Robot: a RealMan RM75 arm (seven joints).
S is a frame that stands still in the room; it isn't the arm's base.
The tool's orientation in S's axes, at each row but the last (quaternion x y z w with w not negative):
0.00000, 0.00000, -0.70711, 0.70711
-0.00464, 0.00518, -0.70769, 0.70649
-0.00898, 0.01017, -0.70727, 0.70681
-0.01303, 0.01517, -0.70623, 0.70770
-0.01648, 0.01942, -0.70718, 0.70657
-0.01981, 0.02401, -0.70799, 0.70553
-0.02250, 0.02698, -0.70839, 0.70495
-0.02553, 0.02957, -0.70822, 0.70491
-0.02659, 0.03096, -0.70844, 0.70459
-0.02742, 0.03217, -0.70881, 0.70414
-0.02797, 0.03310, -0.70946, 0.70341
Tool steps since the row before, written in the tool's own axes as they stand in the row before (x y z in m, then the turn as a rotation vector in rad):
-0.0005, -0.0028, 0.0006, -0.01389, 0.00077, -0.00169
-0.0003, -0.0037, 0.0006, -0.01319, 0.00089, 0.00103
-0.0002, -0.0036, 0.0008, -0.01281, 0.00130, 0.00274
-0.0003, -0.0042, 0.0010, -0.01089, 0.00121, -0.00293
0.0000, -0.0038, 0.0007, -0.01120, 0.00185, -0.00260
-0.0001, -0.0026, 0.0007, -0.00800, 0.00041, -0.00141
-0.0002, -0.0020, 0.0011, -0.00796, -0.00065, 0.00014
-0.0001, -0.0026, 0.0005, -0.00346, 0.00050, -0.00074
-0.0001, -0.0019, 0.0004, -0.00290, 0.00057, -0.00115
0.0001, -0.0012, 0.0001, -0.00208, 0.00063, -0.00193
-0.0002, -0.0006, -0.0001, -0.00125, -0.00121, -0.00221
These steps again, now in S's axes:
-0.0028, 0.0005, 0.0006, 0.00077, 0.01389, -0.00169
-0.0037, 0.0003, 0.0007, 0.00093, 0.01319, 0.00103
-0.0036, 0.0002, 0.0009, 0.00138, 0.01280, 0.00273
-0.0042, 0.0003, 0.0012, 0.00107, 0.01090, -0.00294
-0.0038, 0.0000, 0.0009, 0.00173, 0.01121, -0.00264
-0.0026, 0.0001, 0.0009, 0.00035, 0.00801, -0.00139
-0.0019, 0.0002, 0.0012, -0.00060, 0.00796, 0.00023
-0.0026, 0.0001, 0.0007, 0.00046, 0.00346, -0.00076
-0.0019, 0.0001, 0.0006, 0.00049, 0.00290, -0.00118
-0.0012, -0.0001, 0.0002, 0.00048, 0.00209, -0.00196
-0.0006, 0.0002, 0.0000, -0.00138, 0.00128, -0.00209

